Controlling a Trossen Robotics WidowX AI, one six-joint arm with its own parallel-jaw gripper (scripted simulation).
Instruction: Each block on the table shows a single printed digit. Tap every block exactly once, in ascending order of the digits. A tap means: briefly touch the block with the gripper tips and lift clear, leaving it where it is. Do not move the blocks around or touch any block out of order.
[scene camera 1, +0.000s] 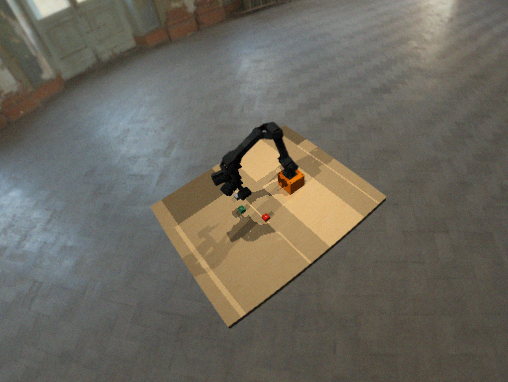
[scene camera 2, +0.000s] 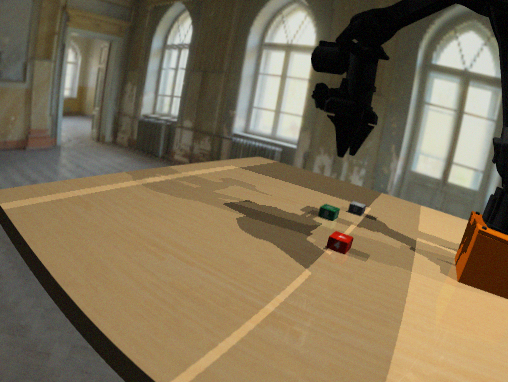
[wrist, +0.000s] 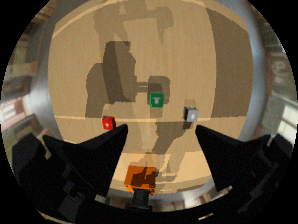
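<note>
Holding nothing, my gripper (scene camera 2: 346, 156) is open. I can see the gripper (wrist: 163, 128) in the wrist view as well.
</note>
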